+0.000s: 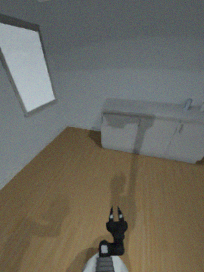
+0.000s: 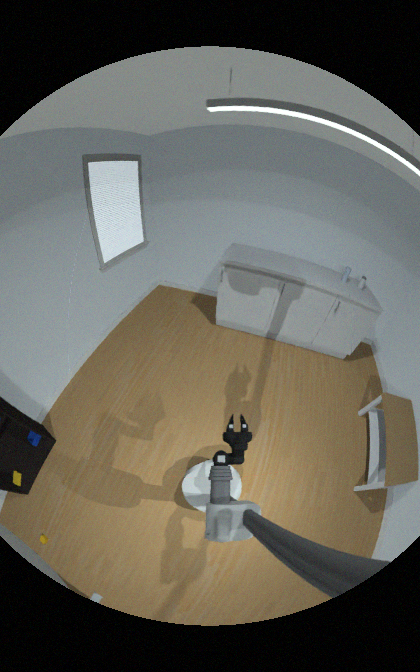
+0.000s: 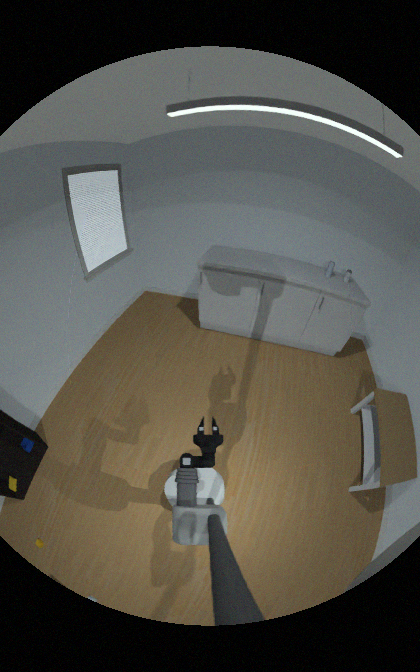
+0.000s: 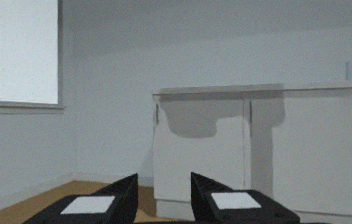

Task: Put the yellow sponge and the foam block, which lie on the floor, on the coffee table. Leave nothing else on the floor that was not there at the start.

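Frame: origin at the robot's base, x right, y ahead, z up, level; metres.
Seen in the pictures: gripper, fingertip midpoint: [image 1: 114, 206] [image 3: 207, 416] [image 4: 164, 189].
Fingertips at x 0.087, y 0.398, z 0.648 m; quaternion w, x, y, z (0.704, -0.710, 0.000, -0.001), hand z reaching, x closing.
Note:
Pixels of each thing's top centre, then the offset from my fingertips to it. "*": a spot on its surface instead.
- blue piece at its top centre: [image 3: 24, 441] dx -1.786, dy -0.394, dz -0.500 m
- wood-topped piece with white legs, surface spot: [image 3: 397, 440] * dx +1.585, dy -0.448, dz -0.225 m
My gripper [image 1: 116, 208] [image 2: 237, 417] [image 3: 208, 420] [image 4: 164, 189] is open and empty, pointing toward the white cabinet. A small yellow block [image 2: 43, 539] [image 3: 40, 543] lies on the floor at the lower left, far from the gripper; it looks like the sponge, but is too small to be sure. Dark furniture [image 2: 42, 457] [image 3: 35, 462] at the left edge bears a blue piece [image 2: 34, 438] [image 3: 27, 444] and a yellow piece [image 2: 17, 478] [image 3: 12, 483]. I cannot tell whether it is the coffee table, or which piece is the foam block.
A white cabinet [image 1: 120, 133] [image 2: 245, 302] [image 3: 227, 310] [image 4: 200, 165] stands at the far wall with bottles on top. A wood-topped piece with white legs [image 2: 402, 440] [image 3: 397, 440] stands at the right wall. A small pale thing [image 2: 96, 597] [image 3: 92, 598] shows at the lower left rim.

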